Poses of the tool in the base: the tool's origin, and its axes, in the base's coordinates. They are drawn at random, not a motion.
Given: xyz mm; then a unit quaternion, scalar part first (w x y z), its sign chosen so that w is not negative.
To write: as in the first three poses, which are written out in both.
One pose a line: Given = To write
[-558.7 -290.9 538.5 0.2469 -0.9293 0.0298 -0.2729] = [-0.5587 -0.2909 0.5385 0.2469 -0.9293 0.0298 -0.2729]
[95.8 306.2 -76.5 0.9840 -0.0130 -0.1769 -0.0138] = [0.0958 0.3062 -0.0765 0.9840 -0.0130 -0.1769 -0.0138]
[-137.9 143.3 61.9 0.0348 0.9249 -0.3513 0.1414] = [-0.1379 0.1433 0.0619 0.0348 0.9249 -0.3513 0.1414]
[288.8 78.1 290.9 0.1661 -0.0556 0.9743 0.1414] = [0.2888 0.0781 0.2909 0.1661 -0.0556 0.9743 0.1414]
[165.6 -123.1 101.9 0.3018 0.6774 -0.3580 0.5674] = [0.1656 -0.1231 0.1019 0.3018 0.6774 -0.3580 0.5674]
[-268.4 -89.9 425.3 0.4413 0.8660 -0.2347 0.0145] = [-0.2684 -0.0899 0.4253 0.4413 0.8660 -0.2347 0.0145]
